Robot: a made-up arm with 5 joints.
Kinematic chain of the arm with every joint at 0, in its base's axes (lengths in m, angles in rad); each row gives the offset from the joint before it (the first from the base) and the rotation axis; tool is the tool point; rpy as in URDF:
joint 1: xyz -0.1 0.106 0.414 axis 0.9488 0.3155 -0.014
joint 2: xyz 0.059 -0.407 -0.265 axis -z
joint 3: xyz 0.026 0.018 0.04 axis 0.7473 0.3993 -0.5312
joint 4: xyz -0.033 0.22 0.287 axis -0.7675 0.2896 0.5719
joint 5: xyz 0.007 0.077 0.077 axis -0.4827 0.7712 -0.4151
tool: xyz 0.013 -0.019 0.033 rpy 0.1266 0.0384 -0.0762
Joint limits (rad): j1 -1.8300..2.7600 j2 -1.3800..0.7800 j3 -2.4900..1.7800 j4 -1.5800..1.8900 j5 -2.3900..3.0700
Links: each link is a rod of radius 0.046 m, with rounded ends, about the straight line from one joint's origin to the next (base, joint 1, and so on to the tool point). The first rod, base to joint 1, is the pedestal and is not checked.
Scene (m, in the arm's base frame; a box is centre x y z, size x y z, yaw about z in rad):
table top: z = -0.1
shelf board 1: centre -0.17 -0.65 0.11 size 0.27 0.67 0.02 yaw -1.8
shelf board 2: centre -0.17 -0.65 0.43 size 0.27 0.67 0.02 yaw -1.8
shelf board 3: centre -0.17 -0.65 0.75 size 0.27 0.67 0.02 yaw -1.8
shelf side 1: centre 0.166 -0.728 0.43 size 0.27 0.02 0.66 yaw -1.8
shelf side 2: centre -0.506 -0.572 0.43 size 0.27 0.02 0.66 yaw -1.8
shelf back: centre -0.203 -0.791 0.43 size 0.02 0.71 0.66 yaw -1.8
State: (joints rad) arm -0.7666 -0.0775 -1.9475 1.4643 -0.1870
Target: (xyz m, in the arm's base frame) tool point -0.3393 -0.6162 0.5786
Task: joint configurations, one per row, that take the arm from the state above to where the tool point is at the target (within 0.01 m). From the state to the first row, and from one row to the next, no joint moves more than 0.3 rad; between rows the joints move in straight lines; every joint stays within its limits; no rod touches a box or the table.
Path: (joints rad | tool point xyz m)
1: -0.9153 0.0899 -1.6795 1.4591 -0.1939 | -0.2392 -0.4629 0.2482
2: -1.0641 0.2573 -1.4115 1.4539 -0.2008 | -0.1832 -0.3397 0.2502
3: -1.3194 0.1541 -1.3612 1.4501 -0.1989 | -0.2024 -0.3630 0.3628
4: -1.5747 0.0510 -1.3109 1.4464 -0.1970 | -0.2317 -0.3573 0.4750
5: -1.8300 -0.0522 -1.2606 1.4426 -0.1951 | -0.2710 -0.3233 0.5786
6: -1.5823 -0.3377 -1.3651 1.3066 -0.2066 | -0.3419 -0.4079 0.5868
7: -1.3347 -0.6233 -1.4697 1.1707 -0.2182 | -0.3671 -0.5057 0.5966
8: -1.0870 -0.9088 -1.5742 1.0348 -0.2297 | -0.3393 -0.6162 0.5786

